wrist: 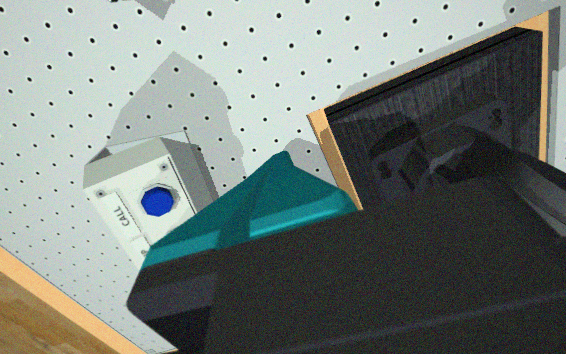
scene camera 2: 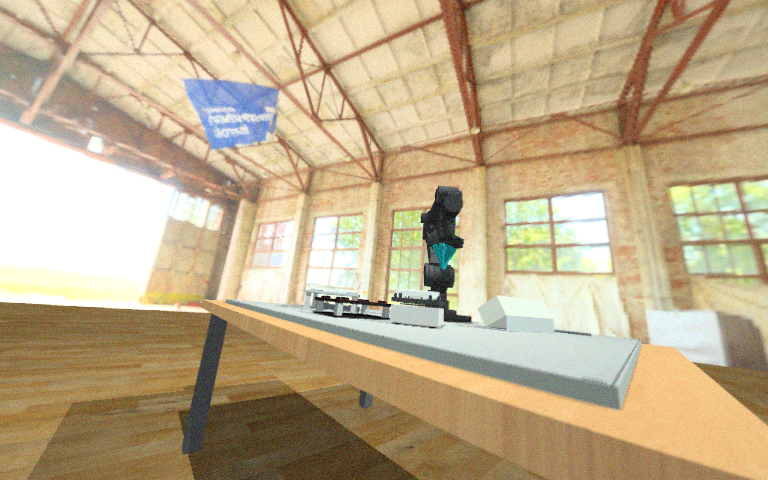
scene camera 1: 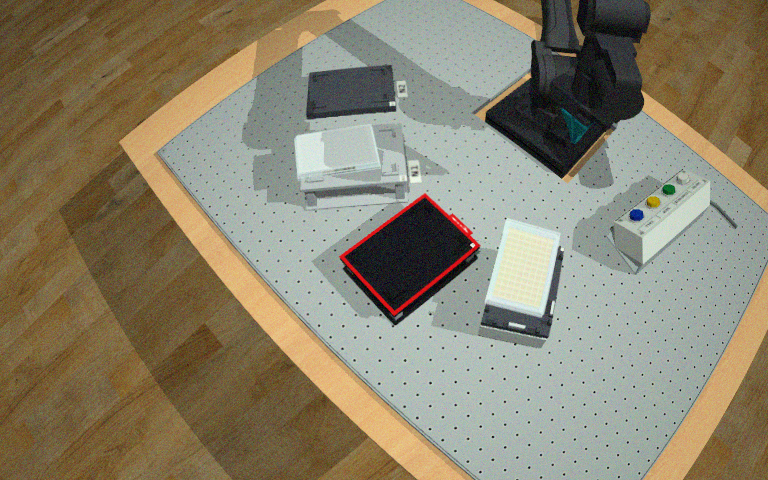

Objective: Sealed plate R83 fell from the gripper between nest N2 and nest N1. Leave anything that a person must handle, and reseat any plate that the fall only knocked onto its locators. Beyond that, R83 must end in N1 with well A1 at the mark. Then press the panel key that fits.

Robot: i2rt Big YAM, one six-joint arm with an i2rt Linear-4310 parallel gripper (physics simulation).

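Frame: origin at the arm's base, x back, y right, z up, level; centimetres.
Seen in the pictures: gripper, fingertip midpoint: (wrist: 285, 164) (scene camera 2: 442, 269) (scene camera 1: 574, 141); arm's base, link origin: (wrist: 436, 158) (scene camera 1: 551, 119).
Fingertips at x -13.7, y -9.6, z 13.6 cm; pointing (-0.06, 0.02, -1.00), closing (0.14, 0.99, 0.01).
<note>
Offsets run from my fingertips to a thing's top centre. "pt": to the spot under its first point. Level surfaces: height alone.
My gripper (scene camera 1: 574, 127) (scene camera 2: 443, 255) (wrist: 285, 164) has teal fingers that are shut and empty. It hangs over the arm's black base (scene camera 1: 549, 129) (wrist: 404, 140) at the back right. In the wrist view it points down beside the white key panel {dx +9.2, dy -18.3, dz -7.3 cm} (wrist: 137, 197), whose blue key {dx +2.7, dy -14.0, dz -8.2 cm} (wrist: 157, 201) is marked CALL. A white sealed plate {dx -20.0, dy +30.4, dz -7.6 cm} (scene camera 1: 336, 151) lies on the grey nest N1 {dx -18.4, dy +28.6, dz -9.2 cm} (scene camera 1: 392, 164), shifted towards the nest's left side. The dark nest N2 {dx -4.5, dy +43.3, dz -13.4 cm} (scene camera 1: 351, 90) behind it holds nothing.
A black plate with a red frame {dx -24.9, dy +11.2, dz -11.1 cm} (scene camera 1: 410, 252) sits on a stand in the middle. A cream well plate {dx -17.8, dy -3.8, dz -7.5 cm} (scene camera 1: 524, 267) sits on a dark nest {pt dx -25.3, dy -7.9, dz -9.7 cm} (scene camera 1: 515, 326) to its right. The panel (scene camera 1: 619, 228) (scene camera 2: 515, 314) stands at the right edge of the perforated board {dz -15.7 cm} (scene camera 1: 287, 295).
</note>
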